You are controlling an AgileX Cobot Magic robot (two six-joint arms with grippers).
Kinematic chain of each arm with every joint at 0, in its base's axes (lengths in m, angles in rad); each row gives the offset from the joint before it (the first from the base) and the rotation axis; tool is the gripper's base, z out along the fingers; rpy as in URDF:
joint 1: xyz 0 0 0.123 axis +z
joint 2: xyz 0 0 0 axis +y
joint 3: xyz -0.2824 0 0.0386 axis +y
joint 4: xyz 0.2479 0 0.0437 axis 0.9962 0 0.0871
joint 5: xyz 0 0 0 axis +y
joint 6: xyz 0.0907 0 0.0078 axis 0.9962 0 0.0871
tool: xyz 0 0 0 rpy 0 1.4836 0
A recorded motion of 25 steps. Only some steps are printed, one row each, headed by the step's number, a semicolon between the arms.
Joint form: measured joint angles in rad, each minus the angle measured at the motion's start. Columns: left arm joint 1, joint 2, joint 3, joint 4, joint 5, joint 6; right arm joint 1, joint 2, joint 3, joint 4, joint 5, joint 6.
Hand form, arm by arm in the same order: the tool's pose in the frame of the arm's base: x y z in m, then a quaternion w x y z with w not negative. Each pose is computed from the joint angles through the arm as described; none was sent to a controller.
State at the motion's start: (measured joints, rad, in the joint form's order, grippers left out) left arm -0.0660 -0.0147 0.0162 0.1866 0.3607 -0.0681; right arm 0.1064 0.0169 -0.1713 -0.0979 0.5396 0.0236
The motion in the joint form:
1: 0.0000 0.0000 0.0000 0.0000 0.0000 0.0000; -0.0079 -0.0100 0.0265 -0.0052 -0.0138 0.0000
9: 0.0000 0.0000 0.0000 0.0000 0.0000 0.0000; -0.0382 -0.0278 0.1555 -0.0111 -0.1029 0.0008
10: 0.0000 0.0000 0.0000 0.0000 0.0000 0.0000; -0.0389 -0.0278 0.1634 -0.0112 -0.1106 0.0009
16: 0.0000 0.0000 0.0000 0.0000 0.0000 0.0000; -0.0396 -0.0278 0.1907 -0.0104 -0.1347 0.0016
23: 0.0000 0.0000 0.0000 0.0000 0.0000 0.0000; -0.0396 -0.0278 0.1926 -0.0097 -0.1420 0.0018
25: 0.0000 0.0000 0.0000 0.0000 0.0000 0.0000; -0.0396 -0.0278 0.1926 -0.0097 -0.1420 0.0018
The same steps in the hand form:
1: 0.0528 0.0025 0.1765 0.60482 0.04883 0.79394 0.03839; 0.0445 -0.0003 0.2141 0.59421 -0.05062 0.80264 -0.01102
9: 0.0528 0.0025 0.1765 0.60482 0.04883 0.79394 0.03839; 0.0503 -0.0008 0.1800 0.58499 -0.04434 0.80957 -0.02049
10: 0.0528 0.0025 0.1765 0.60482 0.04883 0.79394 0.03839; 0.0507 -0.0007 0.1781 0.58489 -0.04441 0.80963 -0.02050
16: 0.0528 0.0025 0.1765 0.60482 0.04883 0.79394 0.03839; 0.0518 -0.0004 0.1710 0.58356 -0.04486 0.81059 -0.01951
23: 0.0528 0.0025 0.1765 0.60482 0.04883 0.79394 0.03839; 0.0520 -0.0003 0.1710 0.58574 -0.04478 0.80904 -0.01892
25: 0.0528 0.0025 0.1765 0.60482 0.04883 0.79394 0.03839; 0.0520 -0.0003 0.1710 0.58574 -0.04478 0.80904 -0.01892

